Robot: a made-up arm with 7 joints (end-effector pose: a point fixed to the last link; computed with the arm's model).
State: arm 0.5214 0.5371 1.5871 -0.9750 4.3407 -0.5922 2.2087
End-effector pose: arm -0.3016 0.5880 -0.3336 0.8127 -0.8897 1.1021
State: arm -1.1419 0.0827 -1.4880 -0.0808 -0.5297 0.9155 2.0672
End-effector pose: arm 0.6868 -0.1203 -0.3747 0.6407 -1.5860 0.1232
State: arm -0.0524 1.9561 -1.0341 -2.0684 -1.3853 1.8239 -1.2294
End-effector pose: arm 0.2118 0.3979 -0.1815 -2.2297 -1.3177 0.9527
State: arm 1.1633 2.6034 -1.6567 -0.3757 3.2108 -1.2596 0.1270
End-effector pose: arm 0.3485 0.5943 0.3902 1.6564 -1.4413 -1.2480
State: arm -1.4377 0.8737 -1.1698 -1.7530 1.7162 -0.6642 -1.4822
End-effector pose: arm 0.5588 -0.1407 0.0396 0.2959 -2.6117 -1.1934
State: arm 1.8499 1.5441 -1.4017 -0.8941 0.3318 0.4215 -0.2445
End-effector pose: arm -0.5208 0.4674 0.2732 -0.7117 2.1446 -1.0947
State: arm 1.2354 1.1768 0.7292 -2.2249 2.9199 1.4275 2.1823
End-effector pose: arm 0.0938 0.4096 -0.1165 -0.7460 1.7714 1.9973
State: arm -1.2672 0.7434 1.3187 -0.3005 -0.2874 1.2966 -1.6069
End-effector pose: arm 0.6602 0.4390 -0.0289 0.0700 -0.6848 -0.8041
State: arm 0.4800 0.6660 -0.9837 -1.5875 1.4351 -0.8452 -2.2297
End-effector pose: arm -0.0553 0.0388 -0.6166 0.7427 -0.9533 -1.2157
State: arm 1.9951 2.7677 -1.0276 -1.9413 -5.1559 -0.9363 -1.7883
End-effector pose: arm -0.0541 0.5211 -0.0235 -0.9858 0.2161 -2.1824
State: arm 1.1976 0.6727 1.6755 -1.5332 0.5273 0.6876 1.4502
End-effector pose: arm -0.3282 0.5315 0.1048 0.9071 -1.7652 1.8976
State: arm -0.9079 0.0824 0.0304 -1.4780 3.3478 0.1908 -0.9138
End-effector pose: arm 0.6345 -0.1186 -0.0316 -2.5706 -0.7688 0.7039
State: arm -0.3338 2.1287 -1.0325 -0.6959 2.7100 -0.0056 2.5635
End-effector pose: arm 0.1354 0.7180 0.2518 1.5005 1.2525 -1.6666
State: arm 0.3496 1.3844 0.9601 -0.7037 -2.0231 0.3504 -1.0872
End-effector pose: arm 0.0642 0.7689 0.0285 1.2612 2.3405 -1.3754
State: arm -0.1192 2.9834 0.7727 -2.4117 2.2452 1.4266 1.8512
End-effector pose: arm 0.1931 -0.1972 0.2517 0.6453 -0.6812 0.5932
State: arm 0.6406 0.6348 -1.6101 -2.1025 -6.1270 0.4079 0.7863
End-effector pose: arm -0.2411 -0.1614 -0.3765 -1.1523 0.1586 -0.0948
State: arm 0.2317 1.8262 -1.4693 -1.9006 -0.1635 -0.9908 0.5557
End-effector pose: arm -0.0592 0.4458 -0.2922 -1.0565 -0.4022 -0.9519
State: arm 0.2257 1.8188 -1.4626 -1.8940 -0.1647 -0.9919 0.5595
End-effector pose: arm -0.0546 0.4462 -0.2959 -1.0542 -0.4091 -0.9588
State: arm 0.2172 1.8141 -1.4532 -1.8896 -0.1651 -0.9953 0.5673
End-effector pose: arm -0.0476 0.4467 -0.2987 -1.0522 -0.4181 -0.9652
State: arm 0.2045 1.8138 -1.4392 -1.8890 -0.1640 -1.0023 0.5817
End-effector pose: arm -0.0365 0.4472 -0.2998 -1.0505 -0.4305 -0.9709
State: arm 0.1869 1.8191 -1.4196 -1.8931 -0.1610 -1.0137 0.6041
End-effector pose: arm -0.0206 0.4478 -0.2983 -1.0497 -0.4466 -0.9760
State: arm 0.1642 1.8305 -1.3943 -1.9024 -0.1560 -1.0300 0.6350
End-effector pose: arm 0.0000 0.4481 -0.2938 -1.0507 -0.4662 -0.9805
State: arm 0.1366 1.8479 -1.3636 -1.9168 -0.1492 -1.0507 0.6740
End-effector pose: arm 0.0248 0.4477 -0.2855 -1.0543 -0.4880 -0.9856
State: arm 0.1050 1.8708 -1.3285 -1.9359 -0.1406 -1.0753 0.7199
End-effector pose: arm 0.0526 0.4464 -0.2731 -1.0613 -0.5105 -0.9918
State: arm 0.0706 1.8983 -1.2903 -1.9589 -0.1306 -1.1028 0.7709
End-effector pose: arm 0.0817 0.4437 -0.2568 -1.0720 -0.5314 -0.9998
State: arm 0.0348 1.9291 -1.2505 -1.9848 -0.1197 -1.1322 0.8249
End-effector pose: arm 0.1105 0.4395 -0.2371 -1.0863 -0.5489 -1.0102
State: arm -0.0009 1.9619 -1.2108 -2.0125 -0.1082 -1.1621 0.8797
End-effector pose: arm 0.1374 0.4337 -0.2149 -1.1033 -0.5613 -1.0226
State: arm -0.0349 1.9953 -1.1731 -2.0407 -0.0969 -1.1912 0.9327
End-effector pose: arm 0.1609 0.4266 -0.1915 -1.1217 -0.5673 -1.0365
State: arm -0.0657 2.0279 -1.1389 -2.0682 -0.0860 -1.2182 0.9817
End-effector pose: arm 0.1802 0.4188 -0.1685 -1.1398 -0.5673 -1.0505
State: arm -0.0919 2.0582 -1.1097 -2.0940 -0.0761 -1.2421 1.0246
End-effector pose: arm 0.1949 0.4108 -0.1473 -1.1569 -0.5623 -1.0632
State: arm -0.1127 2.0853 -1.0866 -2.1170 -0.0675 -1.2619 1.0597
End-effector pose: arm 0.2052 0.4035 -0.1293 -1.1714 -0.5540 -1.0733
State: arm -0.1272 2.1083 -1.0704 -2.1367 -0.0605 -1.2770 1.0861
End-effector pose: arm 0.2113 0.3973 -0.1151 -1.1831 -0.5439 -1.0793
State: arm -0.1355 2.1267 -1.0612 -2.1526 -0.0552 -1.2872 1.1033
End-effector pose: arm 0.2139 0.3928 -0.1053 -1.1919 -0.5342 -1.0810
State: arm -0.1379 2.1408 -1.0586 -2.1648 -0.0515 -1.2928 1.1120
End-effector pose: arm 0.2135 0.3899 -0.0995 -1.1979 -0.5255 -1.0783
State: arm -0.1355 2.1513 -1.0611 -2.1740 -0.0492 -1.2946 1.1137
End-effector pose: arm 0.2109 0.3886 -0.0968 -1.2015 -0.5182 -1.0722
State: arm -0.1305 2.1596 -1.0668 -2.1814 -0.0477 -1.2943 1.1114
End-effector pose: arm 0.2071 0.3880 -0.0961 -1.2039 -0.5119 -1.0640
